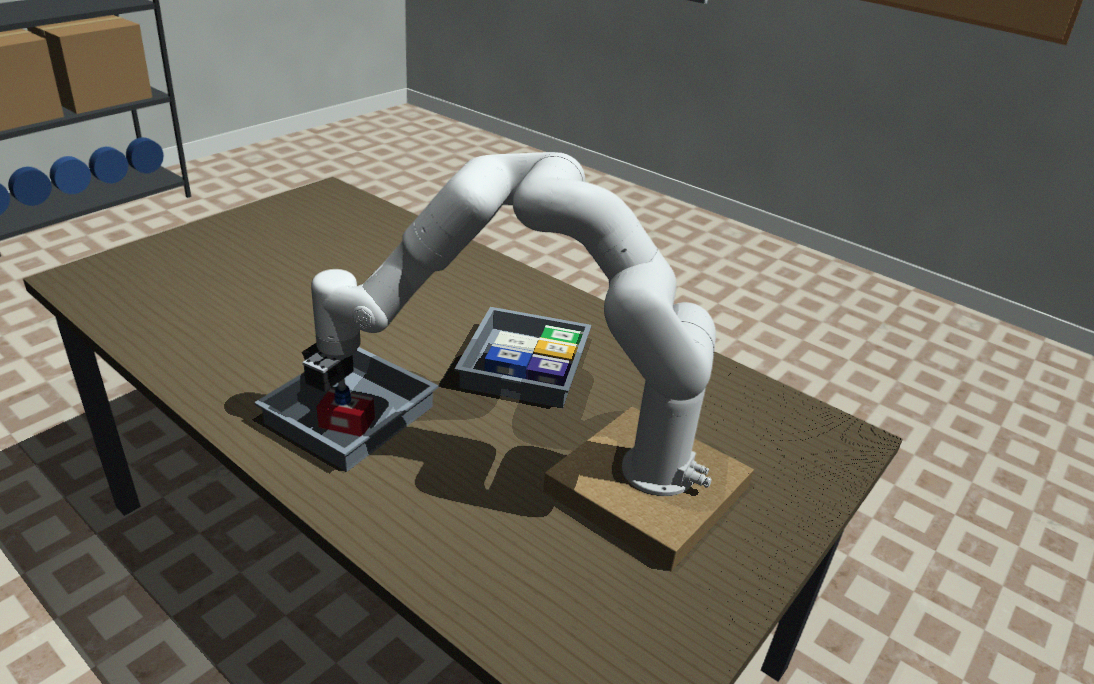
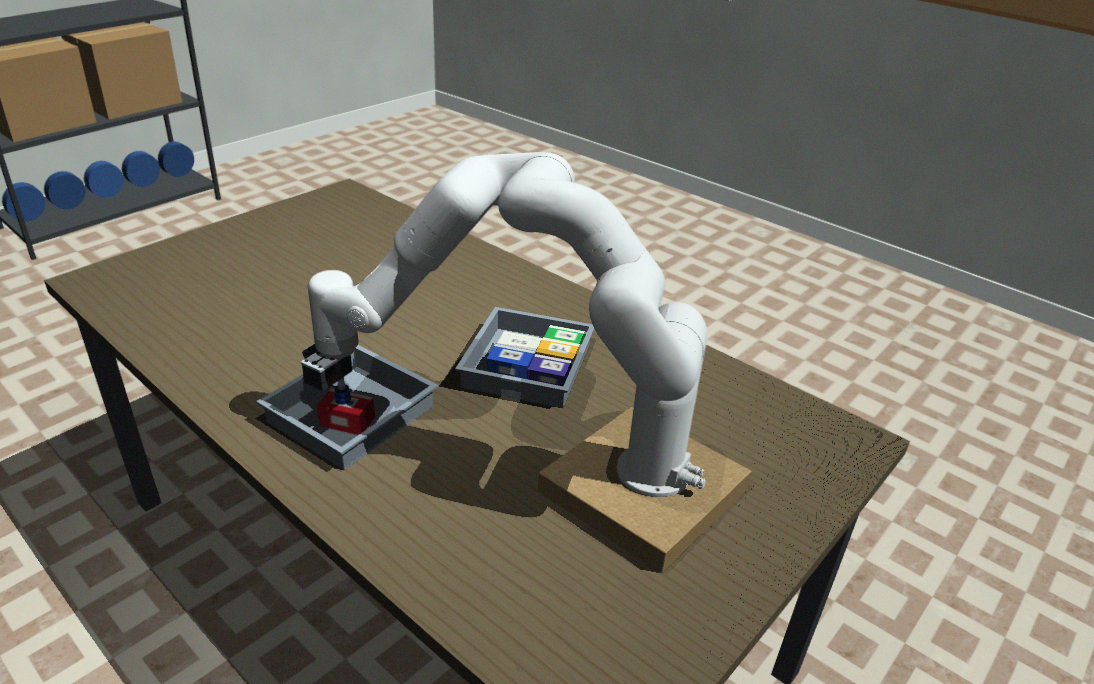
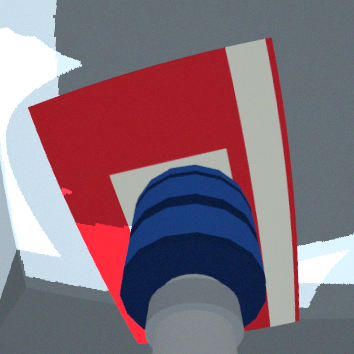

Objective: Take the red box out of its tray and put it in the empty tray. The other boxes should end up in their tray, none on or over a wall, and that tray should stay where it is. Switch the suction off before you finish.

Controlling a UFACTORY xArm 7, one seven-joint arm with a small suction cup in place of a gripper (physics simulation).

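Where they show: hand at its tool point: [image 1: 343,405] [image 2: 343,404] [image 3: 190,200]; arm's base at its link origin: [image 1: 658,470] [image 2: 653,471].
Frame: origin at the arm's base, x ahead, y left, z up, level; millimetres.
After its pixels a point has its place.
The red box [image 1: 346,415] {x 528, y 178, z 3 mm} [image 2: 346,415] {x 527, y 178, z 2 mm} [image 3: 150,115] {x 582, y 164, z 9 mm}, with a pale stripe and label, is low inside the left grey tray [image 1: 302,437] {x 573, y 246, z -21 mm} [image 2: 302,437] {x 573, y 246, z -25 mm}, towards its near corner and apart from the walls. Whether it touches the tray floor is hard to tell. My blue suction cup [image 1: 342,396] [image 2: 342,396] [image 3: 195,215] is on its top face and hides part of the label. The other tray [image 1: 508,389] {x 346, y -81, z -23 mm} [image 2: 508,389] {x 346, y -81, z -24 mm} holds a white box [image 1: 516,341] {x 405, y -210, z -4 mm}, a green box [image 1: 562,334] {x 339, y -292, z -6 mm}, an orange box [image 1: 556,348] {x 322, y -233, z -3 mm}, a blue box [image 1: 509,358] {x 382, y -143, z 0 mm} and a purple box [image 1: 548,367] {x 306, y -170, z -7 mm}, all inside its walls.
Both trays stand apart on the wooden table [image 1: 451,564] {x 201, y 326, z -43 mm} [image 2: 435,548] {x 227, y 307, z -43 mm}. The arm arches high between its wooden base block [image 1: 597,483] {x 74, y 86, z 1 mm} [image 2: 588,483] {x 78, y 87, z 1 mm} and the left tray. A shelf unit [image 1: 173,145] [image 2: 205,137] stands beyond the table.
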